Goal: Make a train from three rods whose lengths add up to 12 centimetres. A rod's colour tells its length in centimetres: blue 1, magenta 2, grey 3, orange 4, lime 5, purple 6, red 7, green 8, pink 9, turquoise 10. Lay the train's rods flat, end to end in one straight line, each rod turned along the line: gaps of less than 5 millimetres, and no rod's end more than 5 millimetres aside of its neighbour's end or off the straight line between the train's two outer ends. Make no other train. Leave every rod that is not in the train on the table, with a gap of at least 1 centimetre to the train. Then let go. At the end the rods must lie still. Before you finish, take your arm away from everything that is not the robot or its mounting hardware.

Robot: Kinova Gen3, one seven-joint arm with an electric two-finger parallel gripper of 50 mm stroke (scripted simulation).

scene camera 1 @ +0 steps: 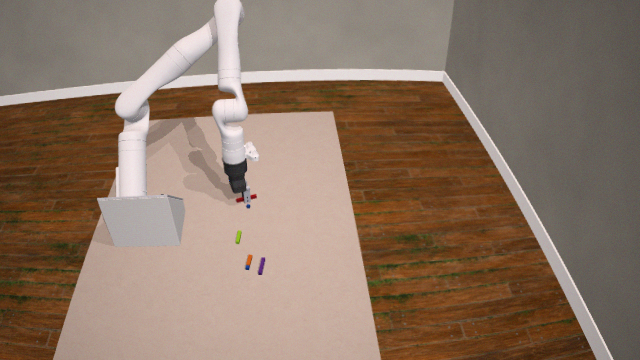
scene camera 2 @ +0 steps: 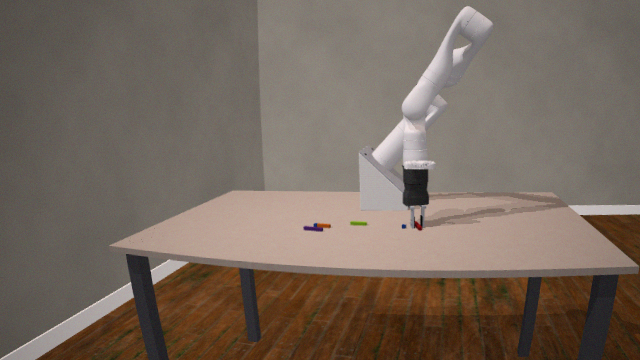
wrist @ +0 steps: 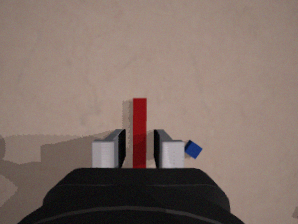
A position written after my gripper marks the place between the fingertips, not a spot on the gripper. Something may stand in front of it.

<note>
I see my gripper (scene camera 2: 417, 227) and a red rod (wrist: 139, 104).
My gripper also shows in the wrist view (wrist: 139, 142).
</note>
